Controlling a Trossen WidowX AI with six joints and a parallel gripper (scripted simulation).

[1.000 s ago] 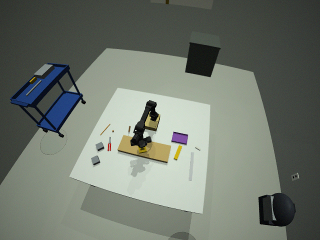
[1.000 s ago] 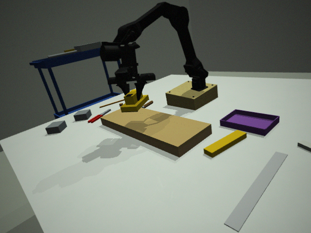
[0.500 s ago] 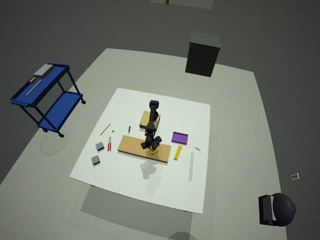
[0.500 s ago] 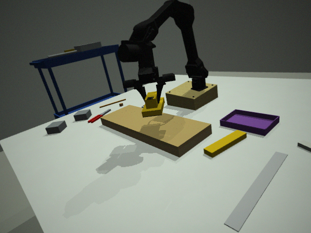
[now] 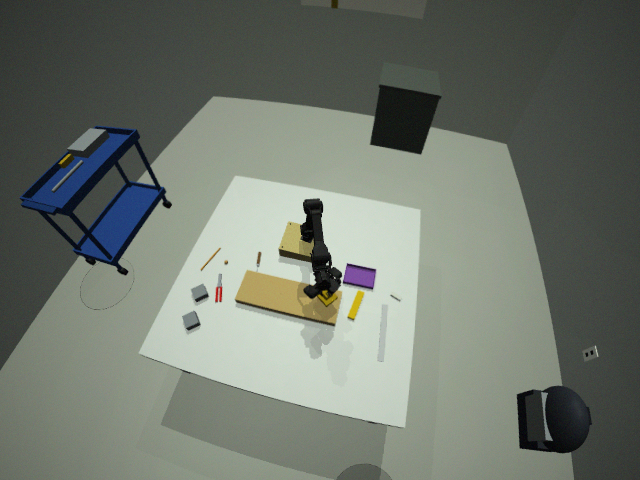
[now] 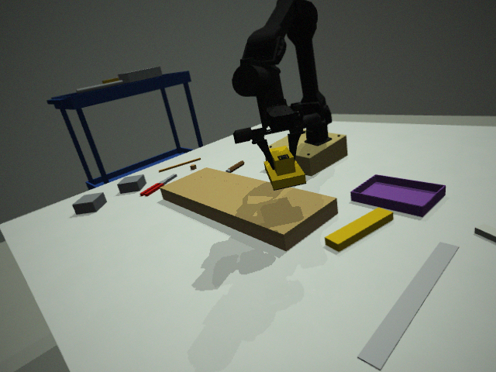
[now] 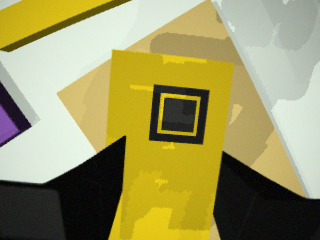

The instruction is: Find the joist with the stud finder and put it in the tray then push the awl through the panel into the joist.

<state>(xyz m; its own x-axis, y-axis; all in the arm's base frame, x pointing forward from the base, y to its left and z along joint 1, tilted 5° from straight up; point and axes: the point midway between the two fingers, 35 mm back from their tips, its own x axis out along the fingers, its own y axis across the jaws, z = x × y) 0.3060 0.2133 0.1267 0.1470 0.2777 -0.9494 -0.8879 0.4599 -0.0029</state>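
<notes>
Right now my gripper tip is 22 cm past the purple tray, 12 cm to the right of it and 12 cm above it. The rest, counted from my gripper tip: grey strip: 33 cm to the left, 13 cm below, 3 cm ahead; yellow bar: 15 cm to the left, 12 cm below, 6 cm behind; yellow stud finder: 2 cm above, 1 cm to the left.
</notes>
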